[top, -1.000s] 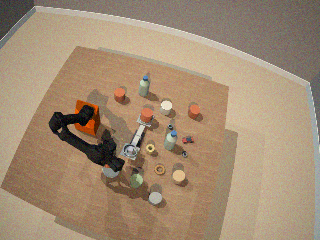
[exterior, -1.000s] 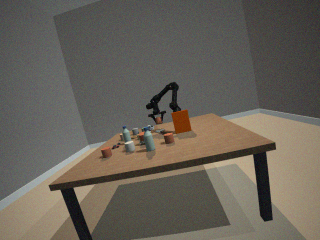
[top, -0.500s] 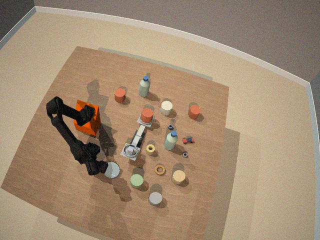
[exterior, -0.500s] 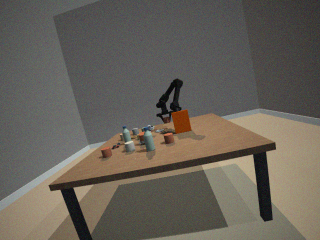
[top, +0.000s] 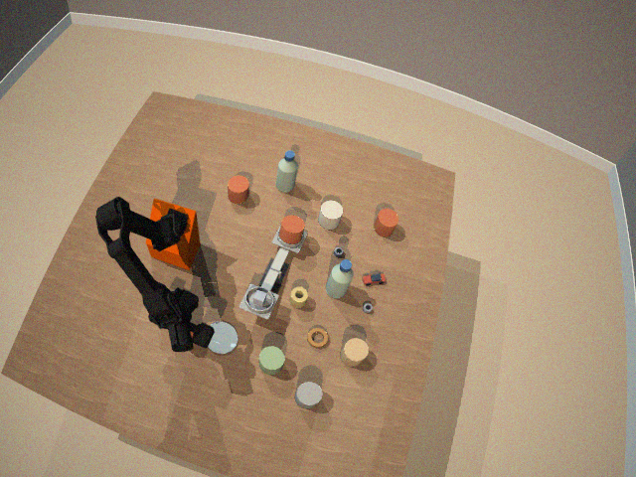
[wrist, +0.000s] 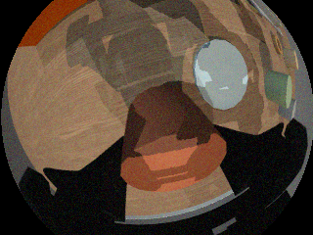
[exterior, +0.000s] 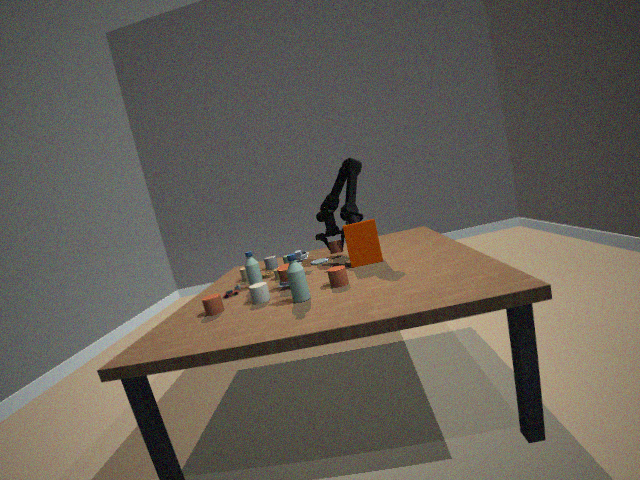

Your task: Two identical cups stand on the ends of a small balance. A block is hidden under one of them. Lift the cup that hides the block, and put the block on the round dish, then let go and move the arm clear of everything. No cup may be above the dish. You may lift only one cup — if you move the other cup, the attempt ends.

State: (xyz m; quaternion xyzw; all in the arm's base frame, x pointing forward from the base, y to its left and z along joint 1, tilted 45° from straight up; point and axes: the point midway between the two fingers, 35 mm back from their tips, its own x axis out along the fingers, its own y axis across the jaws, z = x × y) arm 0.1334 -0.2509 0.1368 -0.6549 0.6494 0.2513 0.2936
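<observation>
Now: gripper tip 100 mm short of the round pale blue dish, 40 mm to the right of it and 40 mm above it. Round my gripper tip: cup (20 mm to the right, 10 mm above); then balance (300 mm to the left, 190 mm ahead, 20 mm below); then balance beam (300 mm to the left, 180 mm ahead).
</observation>
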